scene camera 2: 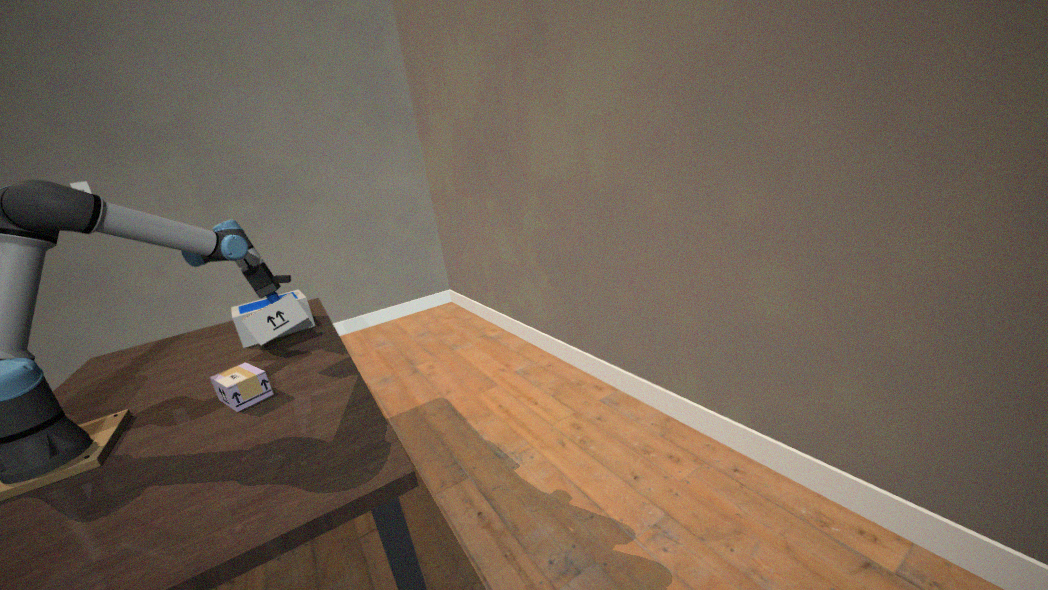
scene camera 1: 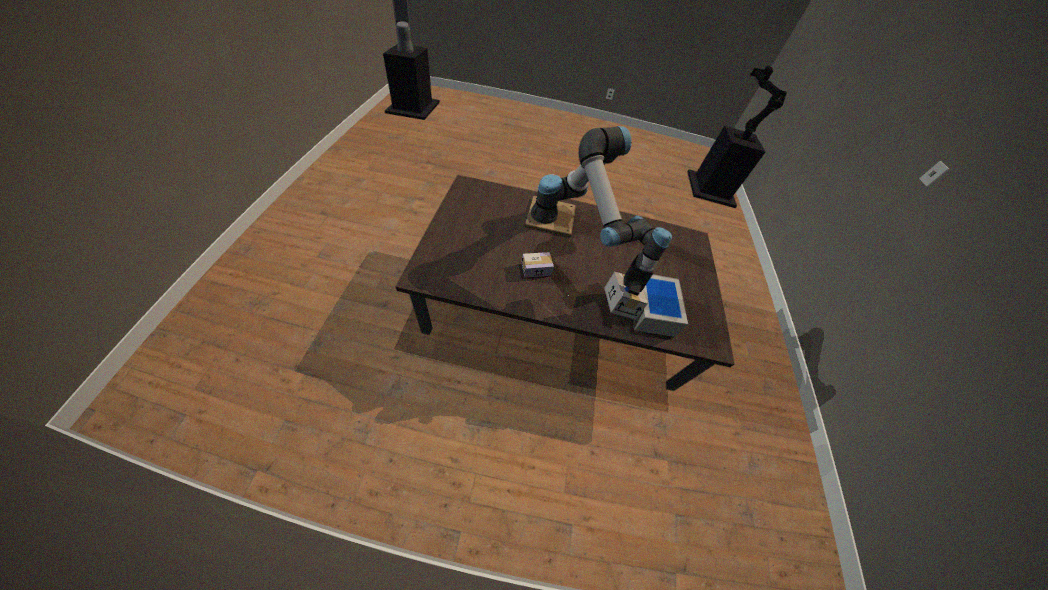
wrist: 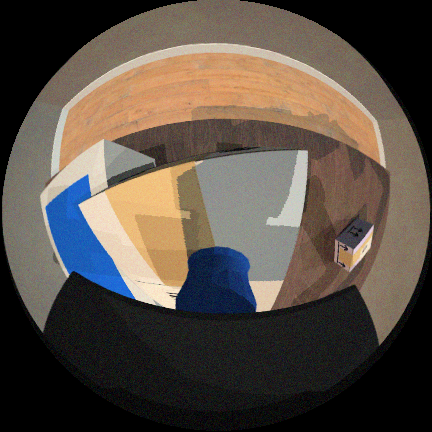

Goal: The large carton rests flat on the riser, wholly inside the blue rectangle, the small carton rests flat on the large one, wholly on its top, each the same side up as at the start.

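A small carton (scene camera 2: 244, 385) rests on the table, and the wrist view shows that small carton (wrist: 350, 246) too. The large carton (scene camera 2: 265, 324), (scene camera 1: 622, 303), (wrist: 250, 199) is still resting on a riser (scene camera 1: 665, 314), and I can also find the riser (scene camera 2: 239, 312), (wrist: 76, 247). As for my suction cup (wrist: 228, 291), it is stuck to the large carton.
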